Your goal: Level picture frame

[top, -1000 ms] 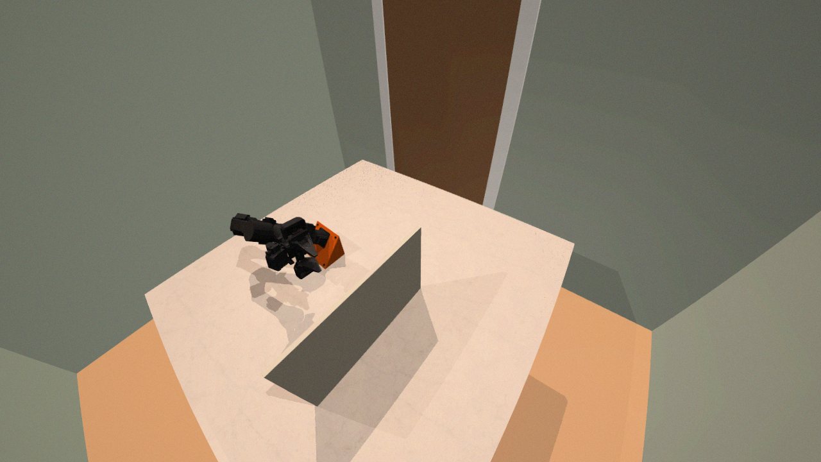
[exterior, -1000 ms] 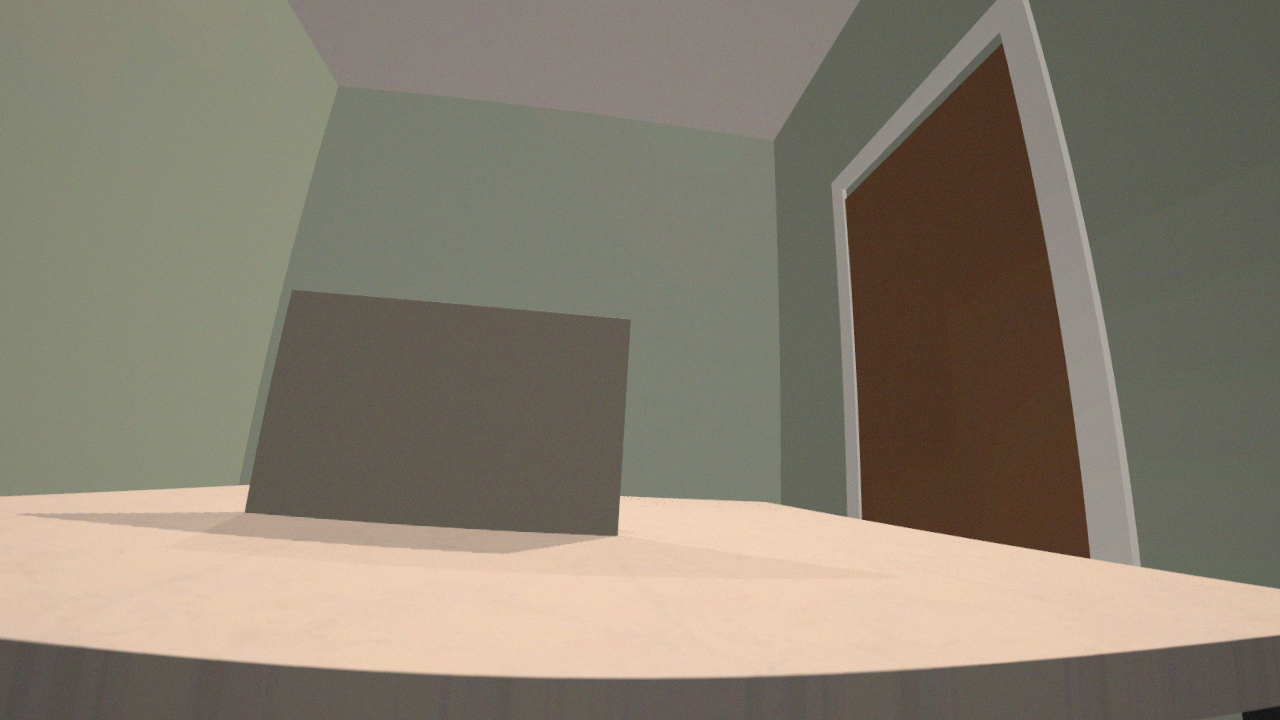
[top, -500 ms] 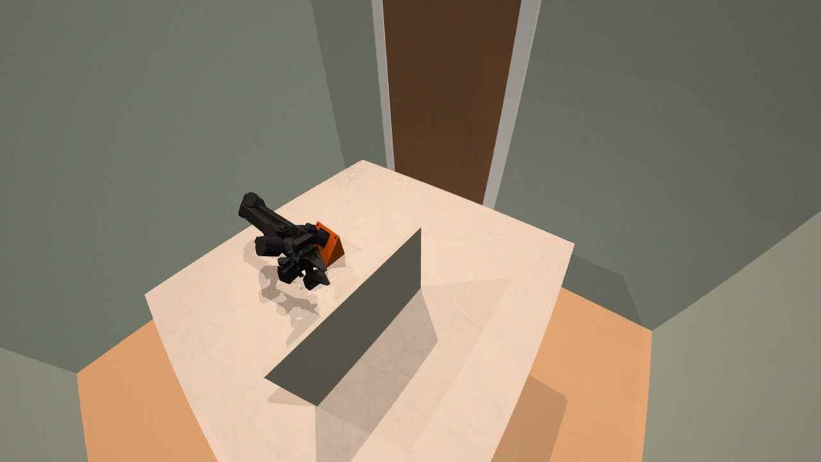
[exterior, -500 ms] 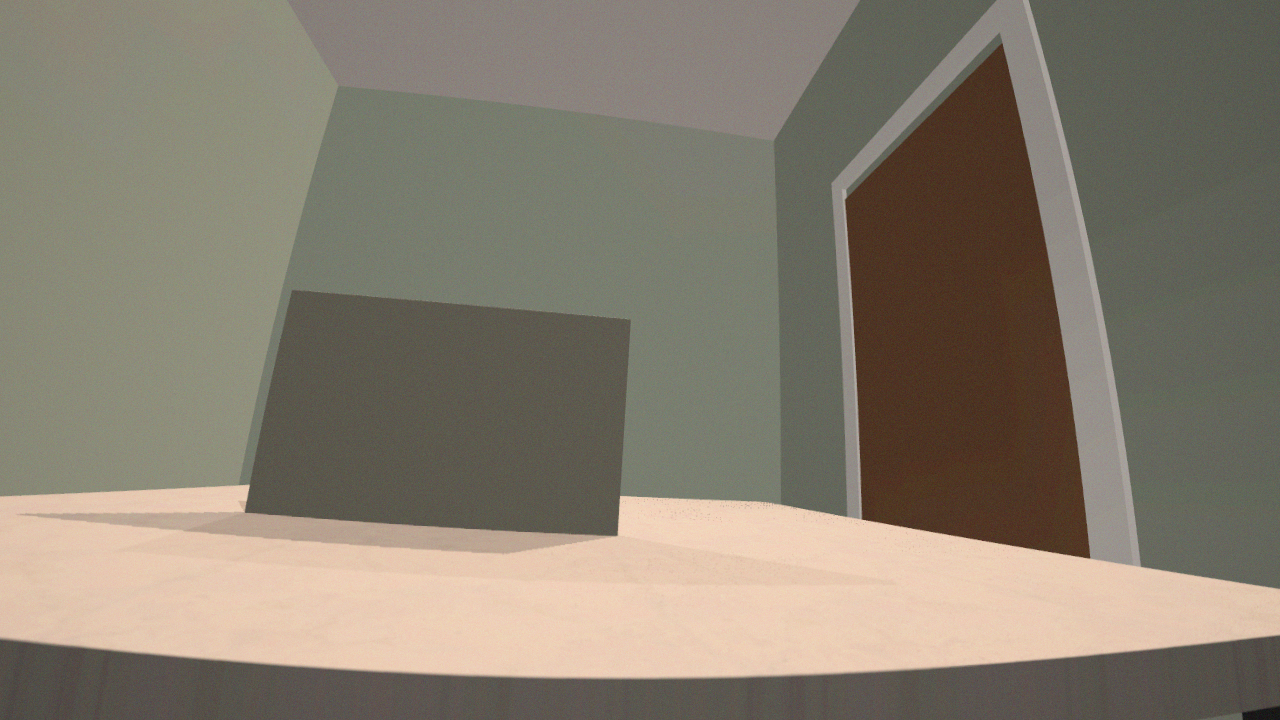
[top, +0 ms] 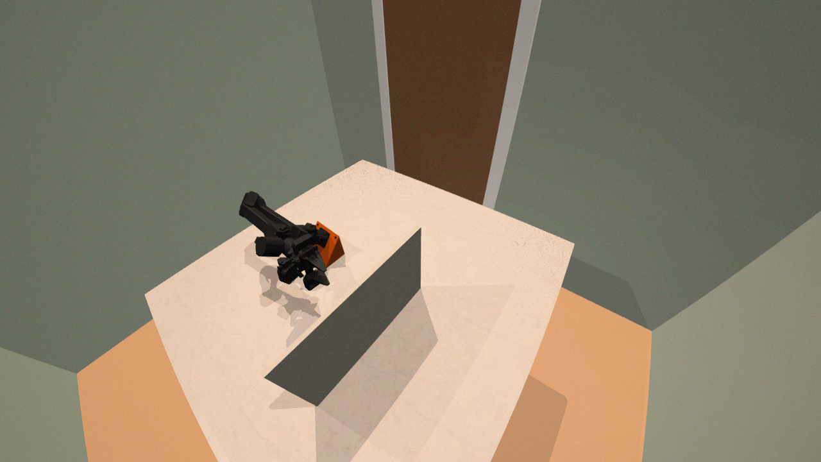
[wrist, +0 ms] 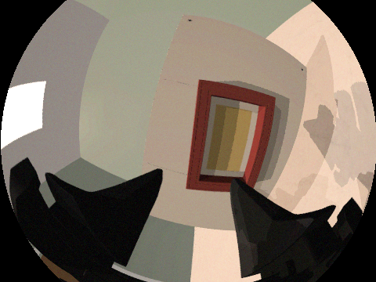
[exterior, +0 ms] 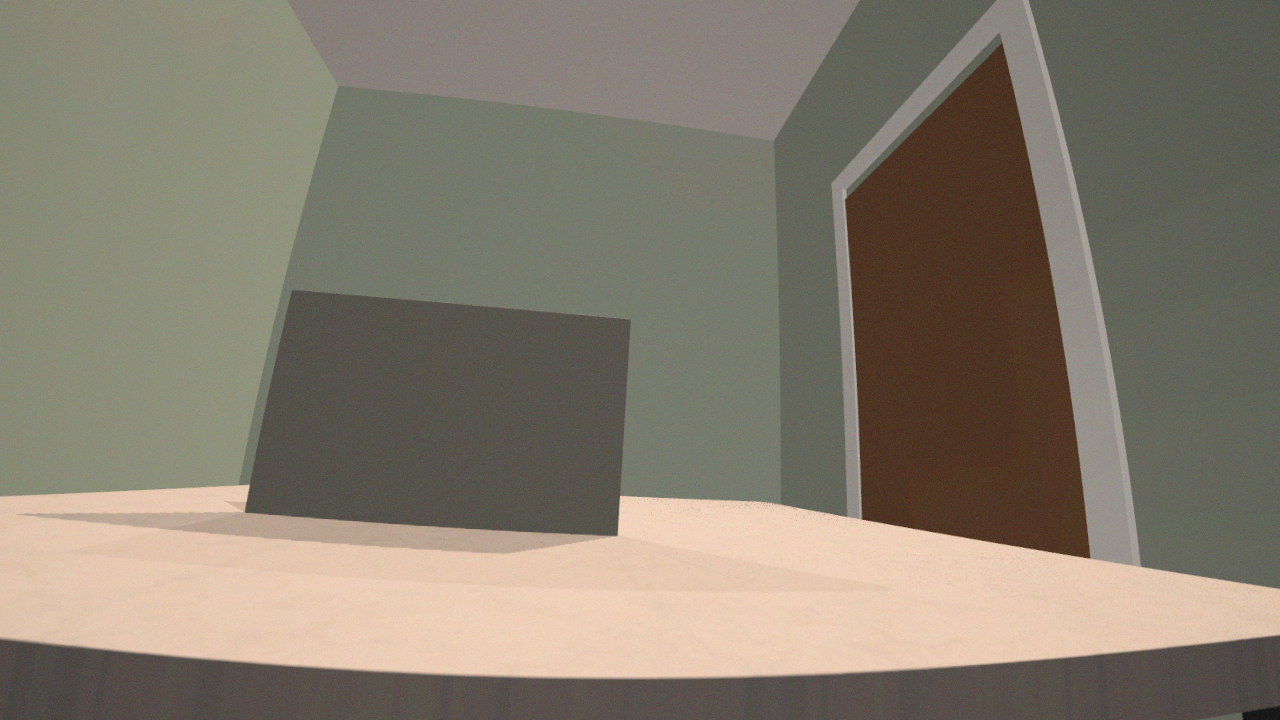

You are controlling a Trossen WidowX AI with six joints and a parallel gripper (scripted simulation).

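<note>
My gripper tip is 12 cm short of the picture frame, 1 cm to the left of it and 5 cm above it. From my gripper tip the other things lie so: wall panel: 14 cm ahead, 6 cm below.
</note>
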